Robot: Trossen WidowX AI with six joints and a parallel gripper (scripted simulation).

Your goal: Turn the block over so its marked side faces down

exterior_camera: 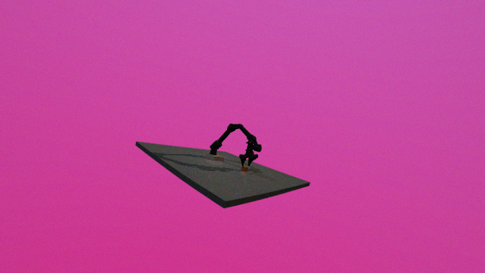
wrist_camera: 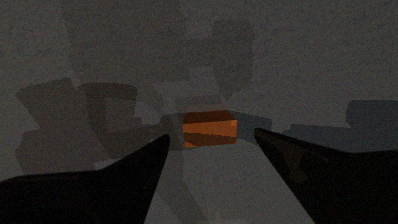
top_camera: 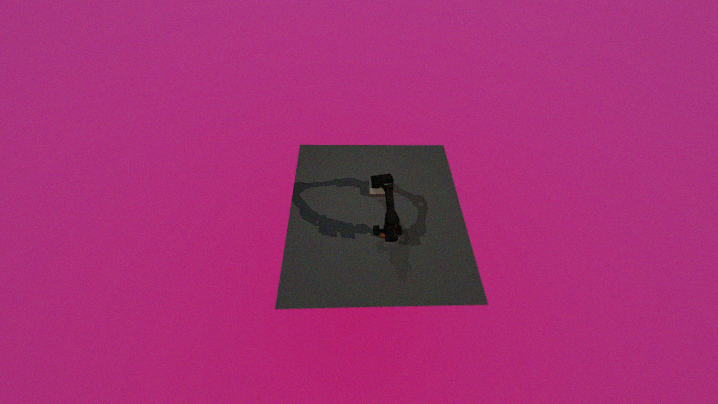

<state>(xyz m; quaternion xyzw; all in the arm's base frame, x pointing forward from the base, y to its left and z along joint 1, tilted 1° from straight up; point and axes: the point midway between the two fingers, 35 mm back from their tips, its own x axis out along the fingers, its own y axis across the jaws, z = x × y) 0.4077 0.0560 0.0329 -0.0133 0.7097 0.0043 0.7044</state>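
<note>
My gripper tip is now 30 mm above the orange block and 10 mm past it.
</note>
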